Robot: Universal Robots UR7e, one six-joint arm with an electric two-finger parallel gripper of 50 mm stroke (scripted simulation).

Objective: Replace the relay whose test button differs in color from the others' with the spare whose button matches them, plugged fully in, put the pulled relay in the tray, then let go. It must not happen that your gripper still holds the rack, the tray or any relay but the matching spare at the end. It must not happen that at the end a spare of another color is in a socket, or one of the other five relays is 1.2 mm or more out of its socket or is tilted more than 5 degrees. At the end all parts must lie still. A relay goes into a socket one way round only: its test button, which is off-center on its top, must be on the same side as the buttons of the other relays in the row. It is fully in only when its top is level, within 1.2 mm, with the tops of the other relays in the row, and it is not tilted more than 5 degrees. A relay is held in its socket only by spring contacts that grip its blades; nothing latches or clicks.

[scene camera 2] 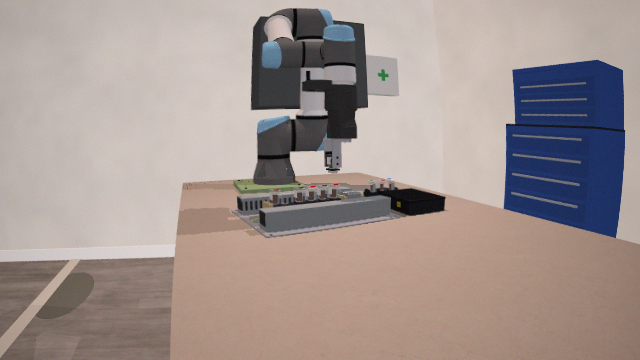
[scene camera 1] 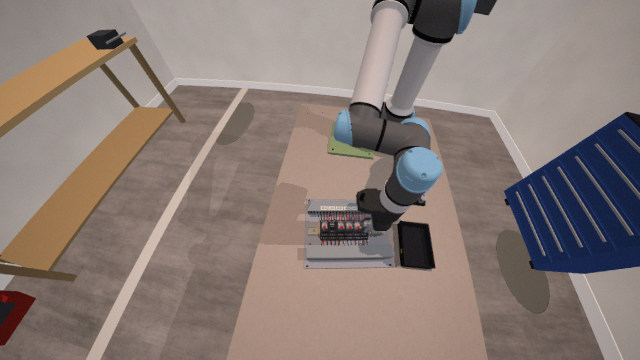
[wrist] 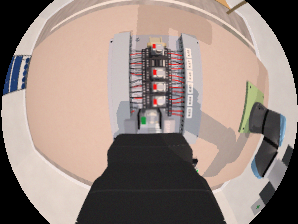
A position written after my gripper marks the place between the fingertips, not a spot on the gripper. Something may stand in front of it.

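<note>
My gripper (scene camera 2: 332,167), in sight. Gripper again (wrist: 149,115), wrist view.
</note>
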